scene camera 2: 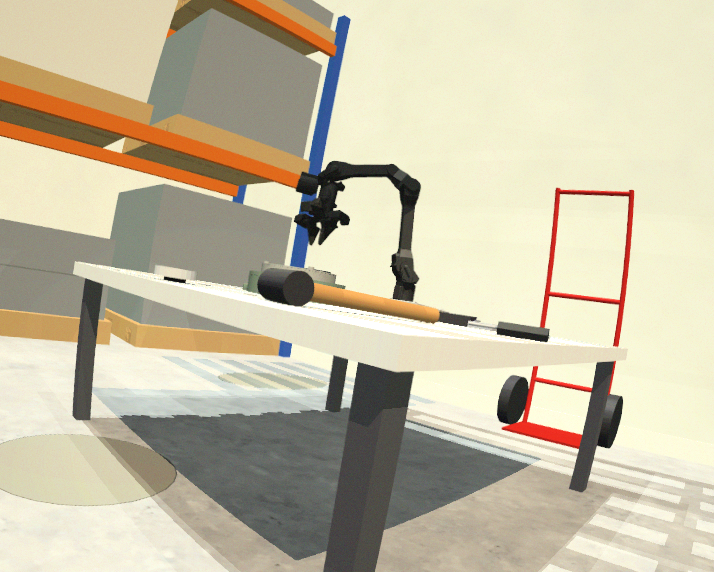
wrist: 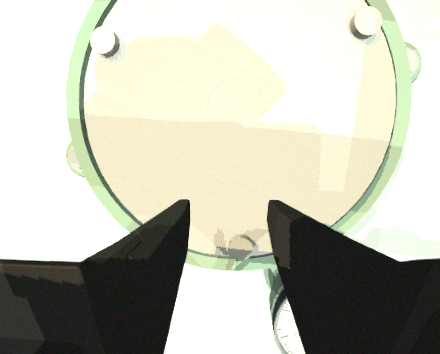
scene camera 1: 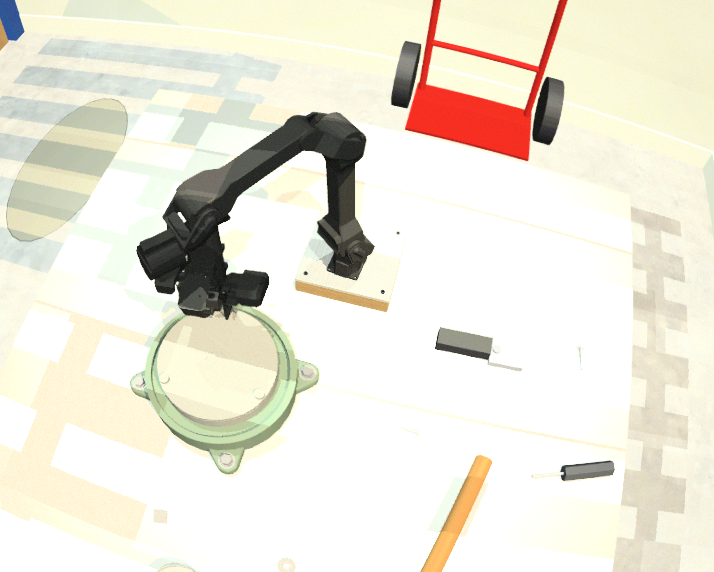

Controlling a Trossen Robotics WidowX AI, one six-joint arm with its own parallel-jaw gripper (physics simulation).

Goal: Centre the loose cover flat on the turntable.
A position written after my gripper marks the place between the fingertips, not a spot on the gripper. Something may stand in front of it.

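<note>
Round dial gauge [scene camera 1: 226, 445], visible. Round cover [scene camera 1: 216, 372] [wrist: 229, 111], visible. My gripper [scene camera 1: 217, 316], visible. Screwdriver [scene camera 1: 602, 468] [scene camera 2: 514, 330] on the table, out of frame in the wrist view. Wooden-handled hammer [scene camera 2: 296, 288] [scene camera 1: 446, 540], on the table as well; out of frame in the wrist view.
</note>
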